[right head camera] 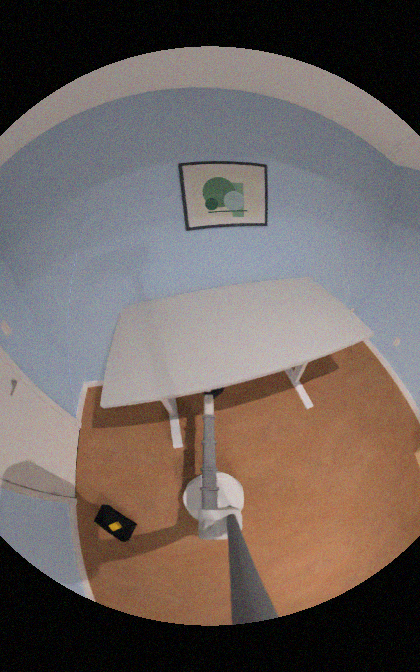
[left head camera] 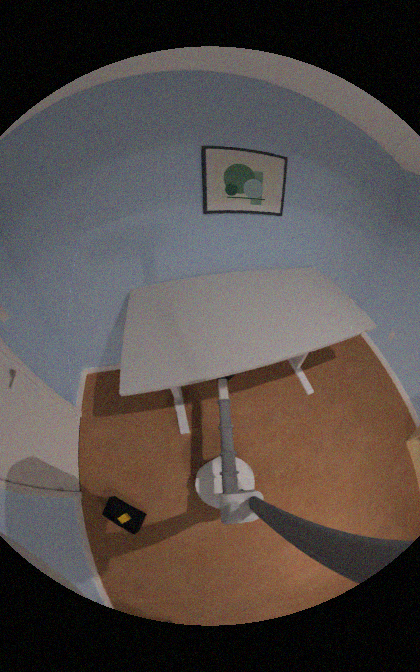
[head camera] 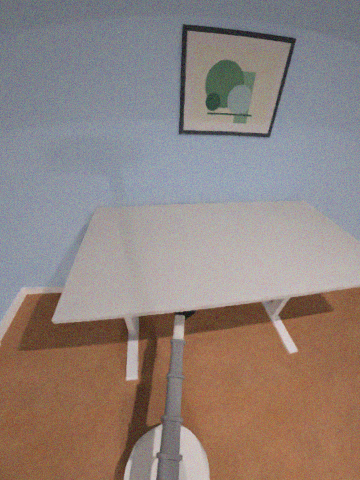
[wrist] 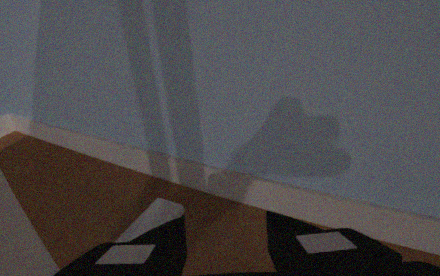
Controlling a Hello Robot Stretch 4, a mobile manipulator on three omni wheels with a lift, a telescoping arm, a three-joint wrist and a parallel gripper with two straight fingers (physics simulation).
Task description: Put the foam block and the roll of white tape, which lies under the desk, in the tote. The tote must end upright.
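Frame: origin at the robot's base, x back, y right, z up, level; metres.
Seen in the pictures: gripper, fingertip midpoint: (wrist: 226,233).
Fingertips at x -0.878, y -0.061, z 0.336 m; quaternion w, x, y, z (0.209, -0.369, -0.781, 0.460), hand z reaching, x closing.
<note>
A point is followed by its place in that frame.
The black tote (left head camera: 136,525) (right head camera: 126,533) stands upright on the floor at the lower left of both side head views. The yellow foam block (left head camera: 124,518) (right head camera: 115,526) lies inside it. My gripper (wrist: 226,233) {z 0.336, x -0.878, y -0.061 m} is open in the wrist view, with bare floor showing between its fingers. It is under the desk (head camera: 215,255) {z 0.922, x -0.743, y 0.148 m}, low and facing the wall; in the head views the desk's front edge hides most of it. A pale grey piece (wrist: 157,215) shows behind the left finger; I cannot tell whether it is the white tape or part of the desk's foot.
The desk's white feet (head camera: 132,355) (head camera: 286,335) stand on either side of the arm (head camera: 174,390) {z 0.558, x -0.280, y 0.001 m}. In the wrist view the white baseboard (wrist: 300,202) {z 0.025, x -1.253, y -0.157 m} and blue wall (wrist: 250,65) {z 0.329, x -1.243, y -0.280 m} lie ahead, and a grey surface (wrist: 17,235) {z 0.215, x -0.786, y -0.351 m} rises at the lower left. A door (left head camera: 40,430) is at the left.
</note>
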